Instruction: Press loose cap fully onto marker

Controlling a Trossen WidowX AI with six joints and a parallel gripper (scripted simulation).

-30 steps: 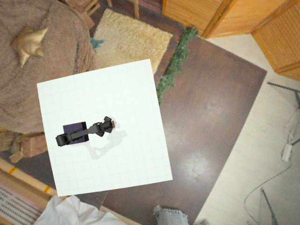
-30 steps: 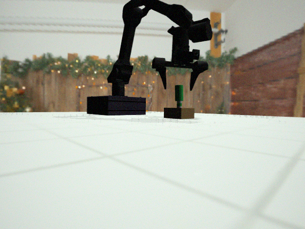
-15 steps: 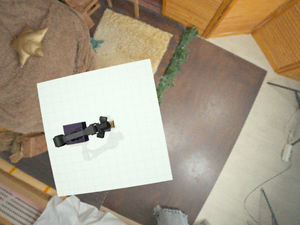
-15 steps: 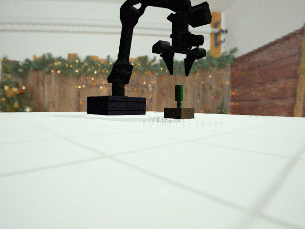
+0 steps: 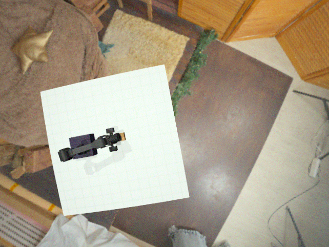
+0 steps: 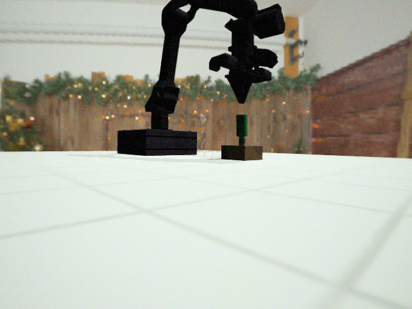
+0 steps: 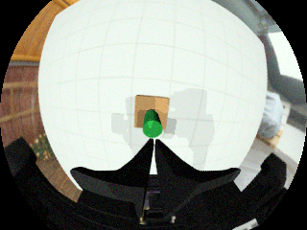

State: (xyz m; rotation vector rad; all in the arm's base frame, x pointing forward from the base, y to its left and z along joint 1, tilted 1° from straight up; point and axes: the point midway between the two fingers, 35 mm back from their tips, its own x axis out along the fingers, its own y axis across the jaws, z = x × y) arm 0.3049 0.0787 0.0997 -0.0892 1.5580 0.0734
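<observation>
My gripper tip is 6 cm above the green cap. Also, from my gripper tip: brown holder block (13 cm below).
</observation>
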